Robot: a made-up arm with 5 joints.
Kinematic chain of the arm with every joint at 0, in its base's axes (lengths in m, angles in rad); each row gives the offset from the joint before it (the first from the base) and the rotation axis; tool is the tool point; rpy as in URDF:
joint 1: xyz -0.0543 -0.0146 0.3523 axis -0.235 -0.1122 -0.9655
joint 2: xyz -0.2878 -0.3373 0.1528 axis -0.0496 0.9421 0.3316
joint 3: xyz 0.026 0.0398 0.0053 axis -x
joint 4: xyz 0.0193 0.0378 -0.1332 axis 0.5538 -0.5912 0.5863
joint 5: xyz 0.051 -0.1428 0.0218 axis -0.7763 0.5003 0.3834
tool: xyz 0.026 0.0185 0.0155 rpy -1.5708 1.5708 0
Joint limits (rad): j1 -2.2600..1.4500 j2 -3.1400..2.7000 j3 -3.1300..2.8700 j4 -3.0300..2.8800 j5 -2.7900..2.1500
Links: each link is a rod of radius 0.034 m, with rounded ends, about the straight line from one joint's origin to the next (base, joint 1, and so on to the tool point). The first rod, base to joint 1, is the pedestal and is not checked.
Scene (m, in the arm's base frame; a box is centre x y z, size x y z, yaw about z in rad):
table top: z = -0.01
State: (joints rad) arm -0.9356 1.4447 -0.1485 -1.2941 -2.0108
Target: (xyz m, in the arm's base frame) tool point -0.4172 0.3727 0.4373
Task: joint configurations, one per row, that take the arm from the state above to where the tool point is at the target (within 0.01 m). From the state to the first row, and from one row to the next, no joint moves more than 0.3 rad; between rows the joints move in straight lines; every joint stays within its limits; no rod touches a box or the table.
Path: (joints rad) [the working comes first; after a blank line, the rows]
Joints at the target: 1.4500 1.9289 -1.6841 -1.0656 -2.5404
Straight joint move there: clear.

1: -0.6374 1.5052 -0.3404 -1.2655 -2.0770
2: -0.3392 1.5657 -0.5324 -1.2370 -2.1432
3: -0.0410 1.6263 -0.7243 -1.2084 -2.2094
4: 0.2572 1.6868 -0.9163 -1.1798 -2.2756
5: 0.5554 1.7473 -1.1082 -1.1513 -2.3418
6: 0.8536 1.8078 -1.3002 -1.1227 -2.4080
7: 1.1518 1.8683 -1.4921 -1.0941 -2.4742
8: 1.4500 1.9289 -1.6841 -1.0656 -2.5404

